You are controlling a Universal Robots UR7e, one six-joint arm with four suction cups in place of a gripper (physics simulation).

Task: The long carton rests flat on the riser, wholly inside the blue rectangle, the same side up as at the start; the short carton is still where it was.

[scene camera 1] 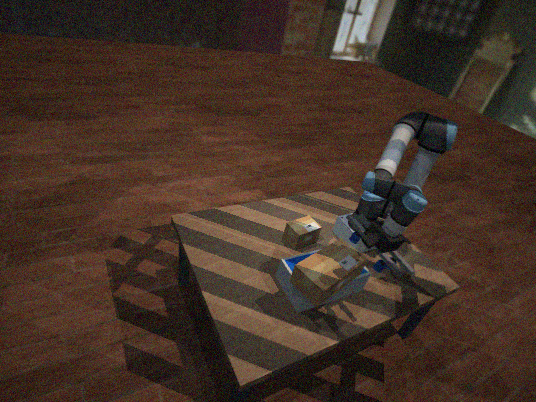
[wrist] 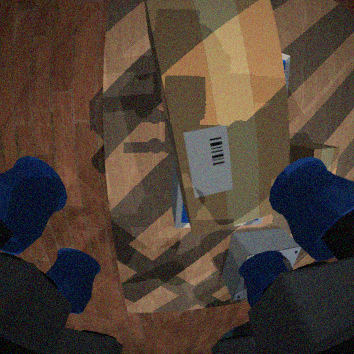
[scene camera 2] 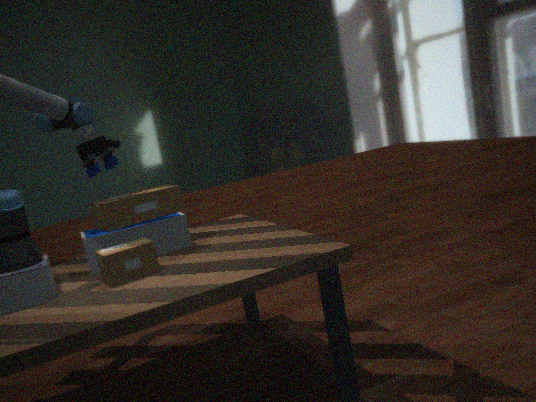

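Where they show: end effector, tool point: [scene camera 1: 370, 253] [wrist: 166, 238] [scene camera 2: 104, 171]; arm's base, origin of the base link: [scene camera 1: 361, 225] [scene camera 2: 16, 265].
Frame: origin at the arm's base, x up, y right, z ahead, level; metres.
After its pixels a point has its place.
Observation:
The long carton [scene camera 1: 325, 270] @(x 0.112, y -0.250, z 0.495 m) [scene camera 2: 142, 206] @(x 0.068, y -0.147, z 0.436 m) [wrist: 250, 165] @(x 0.112, y -0.197, z 0.370 m) lies label up on the grey-white riser [scene camera 1: 287, 287] @(x -0.067, y -0.156, z 0.569 m) [scene camera 2: 172, 236] @(x -0.054, y -0.064, z 0.500 m) [wrist: 177, 207] @(x 0.012, y -0.277, z 0.263 m). It looks turned slightly against the riser and seems to reach past its long side nearest scene camera 1. Parts of the blue rectangle [scene camera 1: 296, 261] @(x 0.012, y -0.099, z 0.505 m) [wrist: 184, 216] @(x 0.012, y -0.263, z 0.242 m) show at the riser's ends; the carton hides the rest. The short carton [scene camera 1: 301, 234] @(x -0.010, y 0.060, z 0.360 m) [scene camera 2: 131, 263] @(x -0.055, y 0.167, z 0.305 m) [wrist: 327, 154] @(x -0.008, y 0.113, z 0.365 m) stands upright on the table beside the riser. My gripper [scene camera 1: 369, 251] @(x 0.216, y -0.307, z 0.355 m) [scene camera 2: 102, 166] @(x 0.216, y -0.307, z 0.355 m) [wrist: 170, 240] @(x 0.216, y -0.307, z 0.355 m) is open, its blue cups above the long carton and apart from it.
The arm's grey base block [scene camera 1: 342, 229] @(x -0.042, y 0.044, z 0.085 m) [scene camera 2: 30, 290] @(x -0.062, y 0.107, z 0.024 m) [wrist: 257, 240] @(x -0.058, y -0.023, z 0.088 m) stands on the striped-shadow table [scene camera 1: 270, 330] @(x -0.108, y -0.283, z 0.721 m) [scene camera 2: 290, 245] @(x -0.108, y 0.319, z 0.771 m), near one end of the riser. The table's edge [wrist: 115, 250] @(x -0.108, y -0.456, z 0.051 m) runs along the left in the wrist view, with brown floor beyond it.

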